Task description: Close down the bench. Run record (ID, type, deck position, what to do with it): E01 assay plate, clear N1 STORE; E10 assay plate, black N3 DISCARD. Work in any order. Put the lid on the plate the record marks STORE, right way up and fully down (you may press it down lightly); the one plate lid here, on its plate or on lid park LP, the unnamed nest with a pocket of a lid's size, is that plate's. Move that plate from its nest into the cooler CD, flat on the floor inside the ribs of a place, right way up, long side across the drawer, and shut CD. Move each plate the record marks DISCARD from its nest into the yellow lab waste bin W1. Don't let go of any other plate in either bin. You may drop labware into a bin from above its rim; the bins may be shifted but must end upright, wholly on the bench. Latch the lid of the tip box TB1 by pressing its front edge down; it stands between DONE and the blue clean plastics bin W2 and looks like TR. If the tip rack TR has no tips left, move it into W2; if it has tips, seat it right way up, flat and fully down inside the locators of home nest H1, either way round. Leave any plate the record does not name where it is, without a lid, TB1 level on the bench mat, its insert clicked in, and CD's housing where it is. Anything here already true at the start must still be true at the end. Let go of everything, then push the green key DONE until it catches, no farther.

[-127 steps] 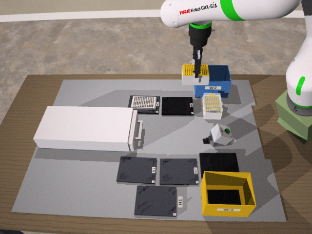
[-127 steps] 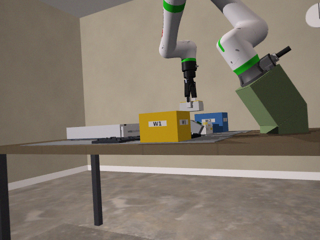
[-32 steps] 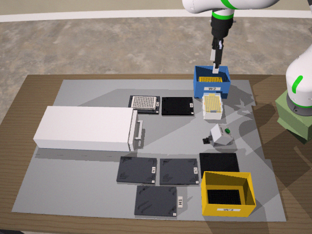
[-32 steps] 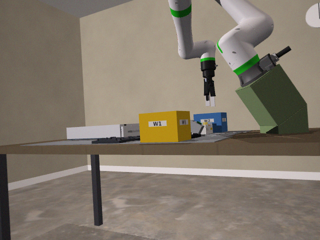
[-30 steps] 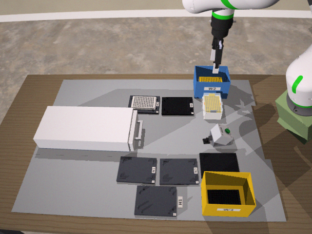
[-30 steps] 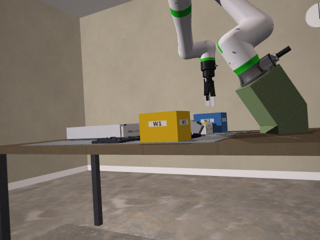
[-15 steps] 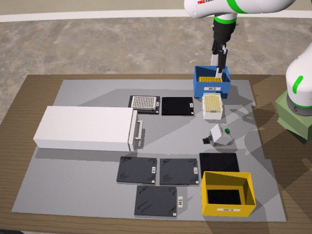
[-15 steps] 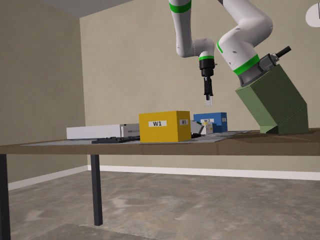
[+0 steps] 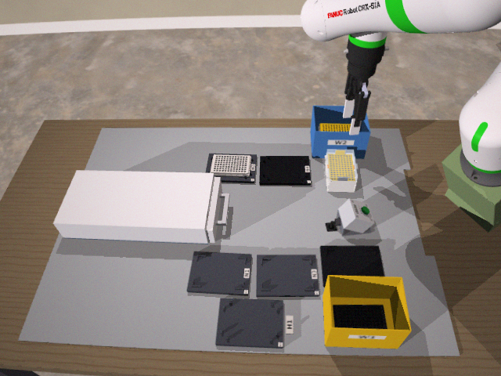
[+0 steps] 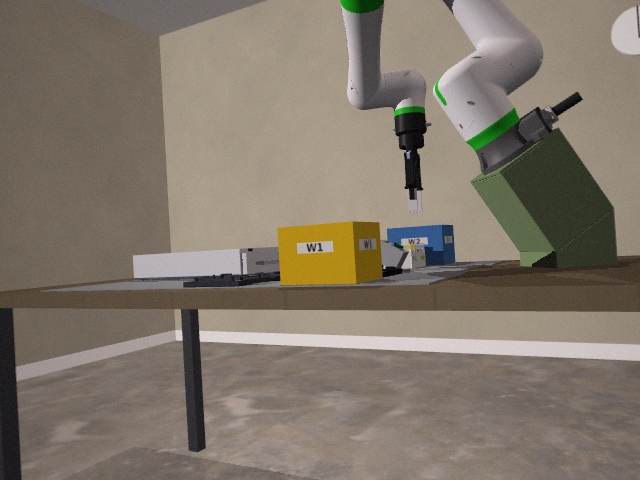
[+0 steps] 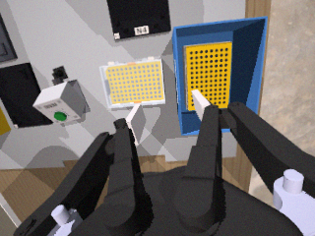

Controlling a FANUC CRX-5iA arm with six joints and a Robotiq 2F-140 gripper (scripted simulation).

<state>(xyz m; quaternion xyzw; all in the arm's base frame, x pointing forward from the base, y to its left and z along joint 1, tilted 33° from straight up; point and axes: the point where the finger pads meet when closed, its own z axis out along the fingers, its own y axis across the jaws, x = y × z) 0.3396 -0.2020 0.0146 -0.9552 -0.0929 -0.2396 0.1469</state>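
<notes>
Right now my hand is 24 cm to the right of the green DONE key, 13 cm above it and 6 cm past it. Also, from my hand: tip rack TR: 15 cm below, 8 cm to the right, 2 cm ahead; then blue bin W2: 16 cm below, 8 cm to the right, 3 cm ahead; then tip box TB1: 15 cm below, 7 cm to the left, 1 cm ahead.
</notes>
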